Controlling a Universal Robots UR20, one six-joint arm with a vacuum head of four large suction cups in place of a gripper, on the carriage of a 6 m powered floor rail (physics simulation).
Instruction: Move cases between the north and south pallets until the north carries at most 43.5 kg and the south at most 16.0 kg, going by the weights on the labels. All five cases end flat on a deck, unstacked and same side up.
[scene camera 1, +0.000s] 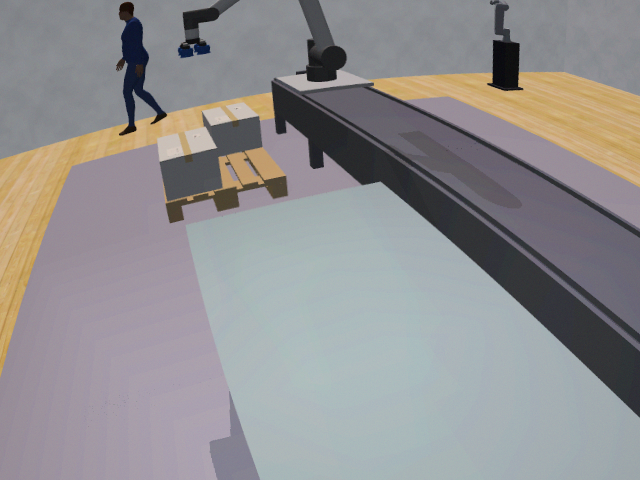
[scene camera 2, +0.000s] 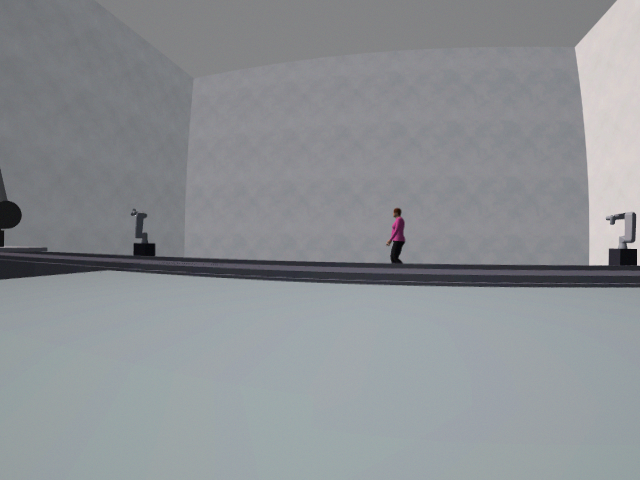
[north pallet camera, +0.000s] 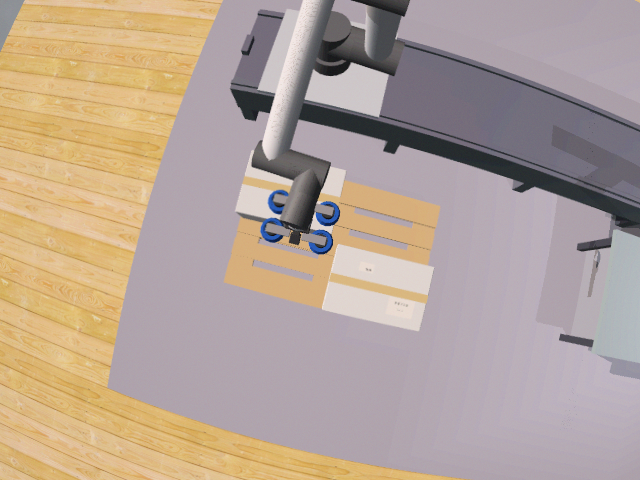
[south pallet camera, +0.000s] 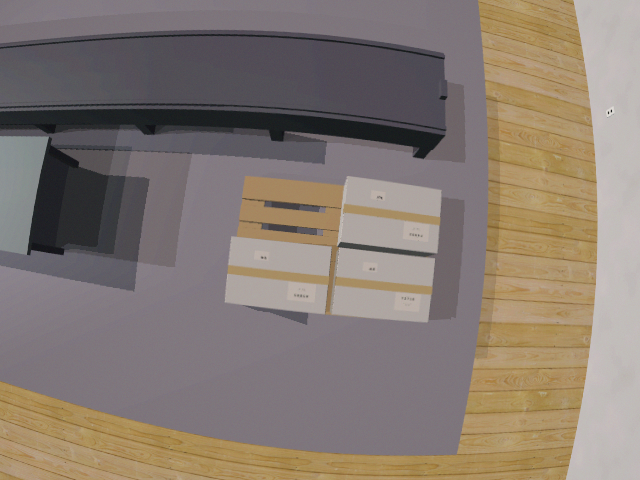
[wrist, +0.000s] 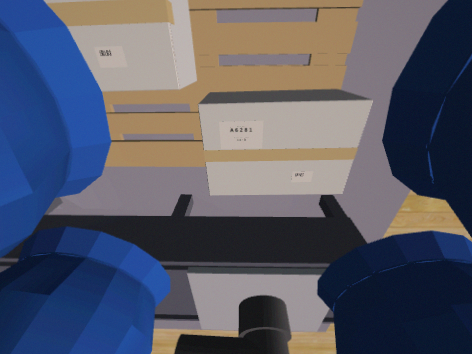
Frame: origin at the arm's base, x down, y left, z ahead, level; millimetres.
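Seen in the pictures: end effector, tool point: (scene camera 1: 194, 53) (wrist: 243, 215); arm's base, origin of the base link: (scene camera 1: 321, 79) (wrist: 262, 307).
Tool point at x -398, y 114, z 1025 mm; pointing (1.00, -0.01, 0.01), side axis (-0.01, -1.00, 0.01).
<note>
Offsets run from my tool point to a thing's top centre. Level surfaces: height alone.
My suction head (scene camera 1: 194, 50) (north pallet camera: 299, 221) is open. It hangs empty, high above the north pallet (scene camera 1: 268, 165) (north pallet camera: 268, 290) (wrist: 275, 40). Near the head, a white case @(dz -232, dx +564, dy -143 mm) (scene camera 1: 232, 135) (north pallet camera: 247, 198) (wrist: 320, 125) labelled A6281 lies flat on the pallet's rail side; its weight is too small to read. Another white case @(dz +178, dx +549, dy +469 mm) (scene camera 1: 191, 175) (north pallet camera: 356, 300) (wrist: 142, 65) lies flat at the diagonally opposite corner. The south pallet (south pallet camera: 289, 188) carries three flat cases: one at the rail-side right (south pallet camera: 361, 227), one at the front right (south pallet camera: 361, 302) and one at the front left (south pallet camera: 253, 290). Their weights are unreadable.
The dark rail (scene camera 1: 465, 248) (north pallet camera: 465, 124) (south pallet camera: 232, 72) runs beside both pallets. A pale table @(dx +438 mm) (scene camera 1: 361, 310) (scene camera 2: 310, 361) (south pallet camera: 18, 196) stands between them. A person in blue (scene camera 1: 134, 56) walks behind the north pallet. A person in pink (scene camera 2: 397, 229) is beyond the rail.
</note>
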